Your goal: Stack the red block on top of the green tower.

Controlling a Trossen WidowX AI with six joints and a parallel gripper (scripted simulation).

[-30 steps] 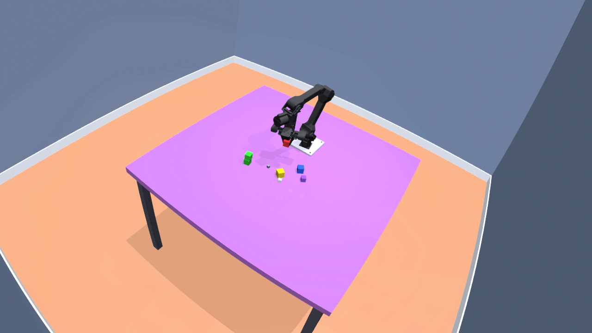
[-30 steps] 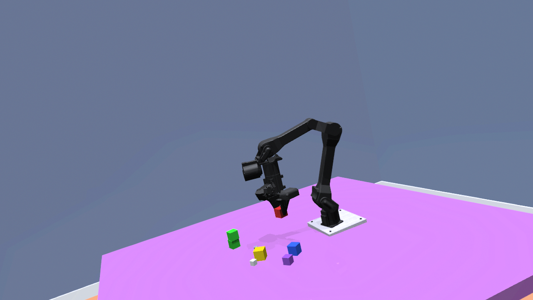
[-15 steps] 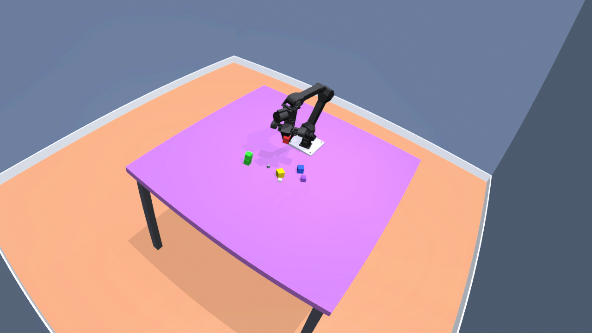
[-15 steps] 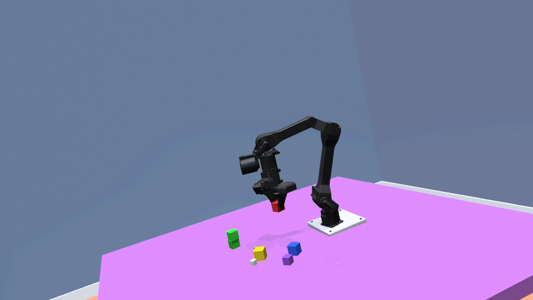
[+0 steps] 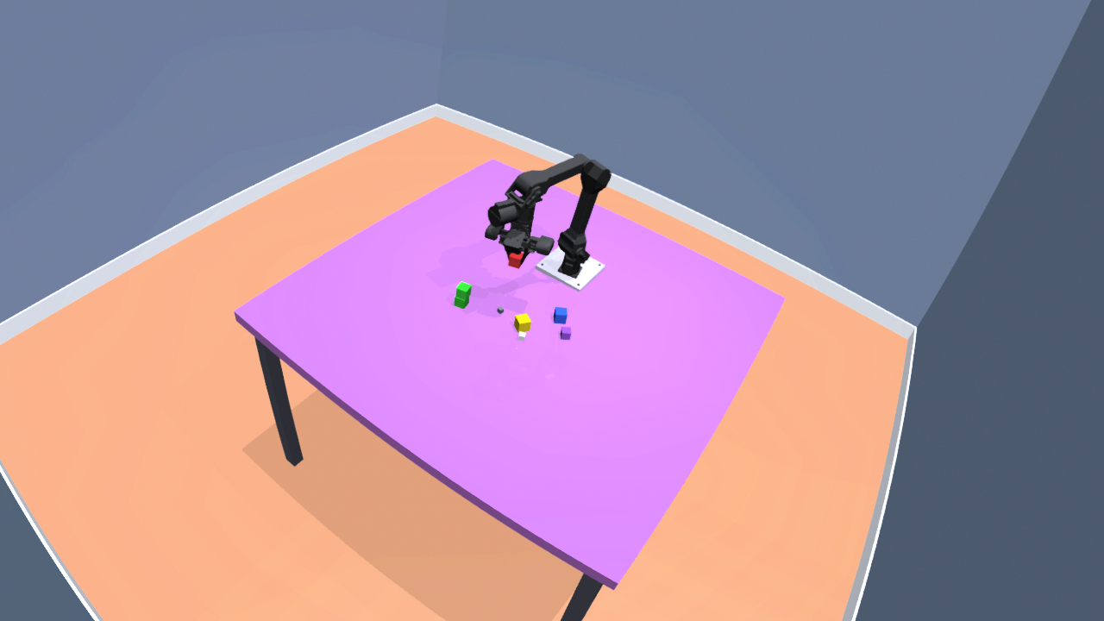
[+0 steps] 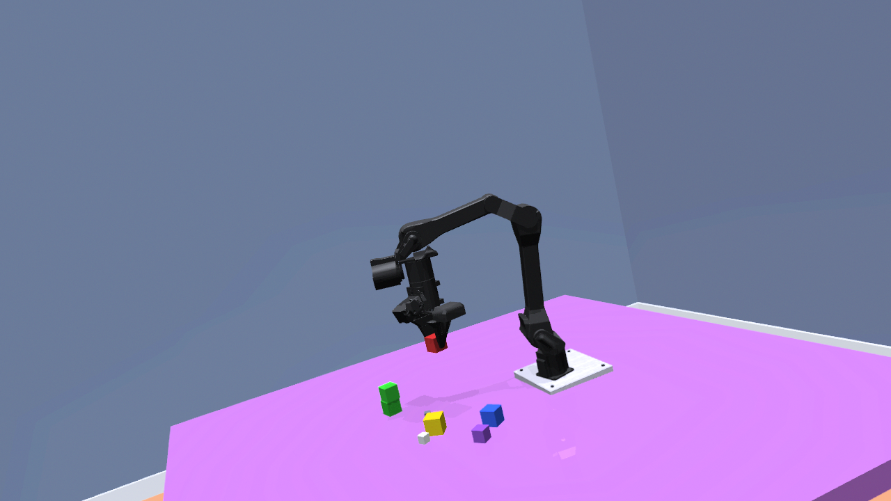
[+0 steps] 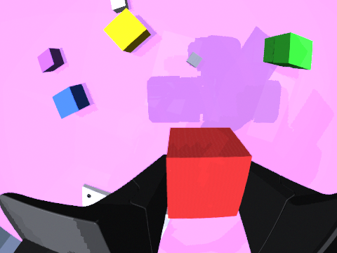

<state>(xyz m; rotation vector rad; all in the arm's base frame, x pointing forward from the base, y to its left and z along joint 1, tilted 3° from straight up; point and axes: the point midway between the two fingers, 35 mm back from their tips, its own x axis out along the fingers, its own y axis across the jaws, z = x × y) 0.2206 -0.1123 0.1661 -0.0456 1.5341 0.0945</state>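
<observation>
Now: the tiny grey block 6 cm ahead of my gripper tip and 14 cm below it. From my gripper tip the other things lie so: blue block: 16 cm to the left, 13 cm below; red block: 1 cm above; yellow block: 9 cm ahead, 8 cm to the left, 13 cm below.
</observation>
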